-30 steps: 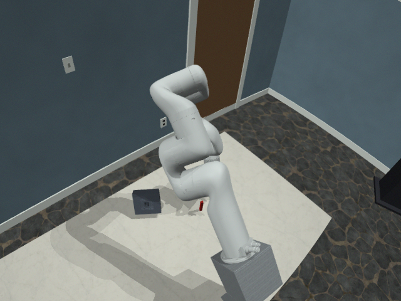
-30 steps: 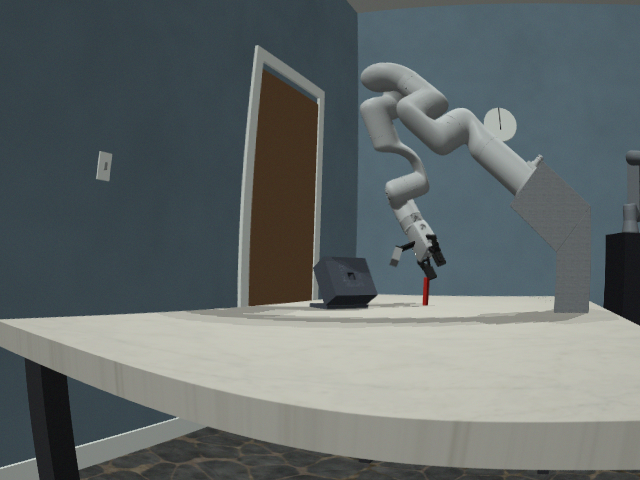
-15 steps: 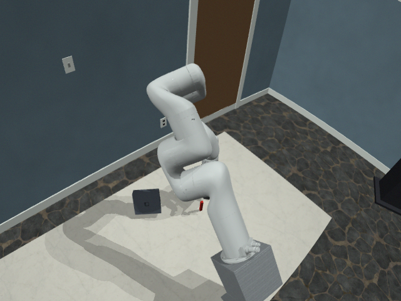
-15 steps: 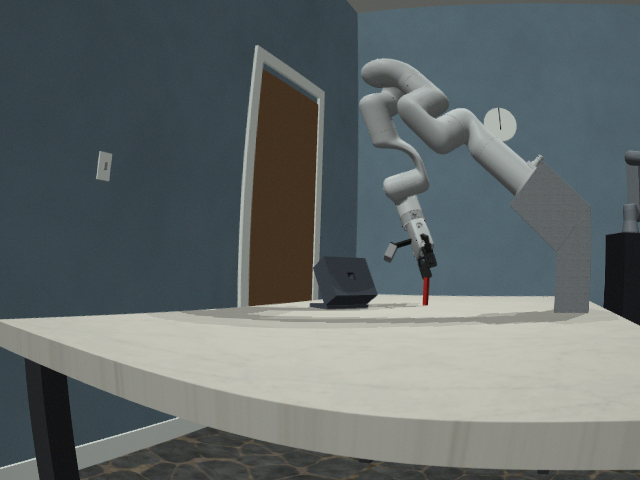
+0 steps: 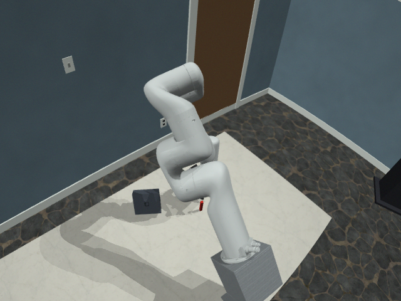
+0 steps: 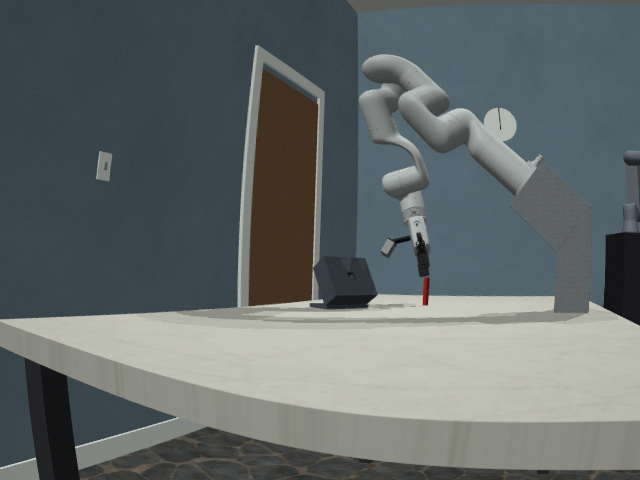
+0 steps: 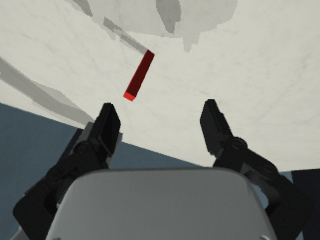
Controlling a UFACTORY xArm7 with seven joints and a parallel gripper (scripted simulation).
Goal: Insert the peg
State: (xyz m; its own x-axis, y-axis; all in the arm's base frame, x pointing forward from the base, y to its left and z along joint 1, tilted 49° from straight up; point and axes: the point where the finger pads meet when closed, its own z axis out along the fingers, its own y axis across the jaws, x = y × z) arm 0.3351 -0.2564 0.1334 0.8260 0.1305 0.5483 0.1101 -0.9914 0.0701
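My gripper is now 6 cm above the red peg and 4 cm to the right of it.
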